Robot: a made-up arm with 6 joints.
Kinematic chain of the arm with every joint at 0, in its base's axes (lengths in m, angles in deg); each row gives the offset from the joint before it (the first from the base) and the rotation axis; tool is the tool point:
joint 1: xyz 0 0 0.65 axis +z
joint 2: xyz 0.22 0 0 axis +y
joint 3: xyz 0 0 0.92 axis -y
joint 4: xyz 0 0 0.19 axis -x
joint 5: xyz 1.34 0 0 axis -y
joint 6: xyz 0.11 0 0 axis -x
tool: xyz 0 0 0
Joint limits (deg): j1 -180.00..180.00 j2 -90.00..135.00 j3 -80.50..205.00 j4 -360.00..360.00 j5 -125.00..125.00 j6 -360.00..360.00
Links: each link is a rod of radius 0.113 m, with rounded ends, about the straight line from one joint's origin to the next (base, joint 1, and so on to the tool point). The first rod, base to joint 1, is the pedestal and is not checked.
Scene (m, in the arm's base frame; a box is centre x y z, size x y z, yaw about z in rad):
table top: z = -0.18
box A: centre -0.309 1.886 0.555 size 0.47 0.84 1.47 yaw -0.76
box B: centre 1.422 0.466 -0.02 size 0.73 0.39 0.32 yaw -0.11
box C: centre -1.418 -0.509 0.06 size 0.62 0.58 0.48 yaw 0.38
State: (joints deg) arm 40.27 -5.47 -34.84 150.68 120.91 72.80
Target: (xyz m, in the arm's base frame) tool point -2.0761 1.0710 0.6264
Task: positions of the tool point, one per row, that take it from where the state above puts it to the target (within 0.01 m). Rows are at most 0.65 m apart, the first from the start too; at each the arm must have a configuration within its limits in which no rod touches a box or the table.
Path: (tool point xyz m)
1: 0.8668 1.1785 1.1752
2: 0.6770 1.4552 1.3177
3: 0.4048 1.6801 1.4570
4: 0.0677 1.8297 1.5902
5: -0.3091 1.8859 1.7164
6: -0.7974 1.9155 1.4763
7: -1.2928 1.7835 1.2106
8: -1.7369 1.4937 0.9256
9: -2.0761 1.0709 0.6263

